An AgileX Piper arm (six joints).
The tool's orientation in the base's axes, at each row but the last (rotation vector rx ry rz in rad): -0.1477 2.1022 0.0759; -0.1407 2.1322 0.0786; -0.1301 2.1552 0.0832; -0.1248 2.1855 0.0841; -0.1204 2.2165 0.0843; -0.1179 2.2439 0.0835; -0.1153 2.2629 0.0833
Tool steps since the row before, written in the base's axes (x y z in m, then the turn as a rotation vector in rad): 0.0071 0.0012 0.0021 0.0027 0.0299 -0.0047; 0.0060 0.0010 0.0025 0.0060 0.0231 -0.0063; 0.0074 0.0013 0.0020 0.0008 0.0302 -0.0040; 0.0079 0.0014 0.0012 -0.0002 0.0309 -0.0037; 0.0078 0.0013 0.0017 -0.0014 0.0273 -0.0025; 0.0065 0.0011 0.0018 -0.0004 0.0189 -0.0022; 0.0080 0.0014 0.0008 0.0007 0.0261 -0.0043
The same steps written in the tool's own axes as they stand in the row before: -0.0055 0.0002 0.0051 0.0004 0.0293 0.0081; -0.0054 0.0002 0.0038 0.0005 0.0221 0.0110; -0.0058 0.0004 0.0051 0.0010 0.0298 0.0062; -0.0056 0.0004 0.0058 0.0013 0.0306 0.0053; -0.0061 0.0004 0.0053 0.0013 0.0272 0.0032; -0.0055 0.0004 0.0040 0.0009 0.0188 0.0030; -0.0058 0.0005 0.0057 0.0014 0.0258 0.0059
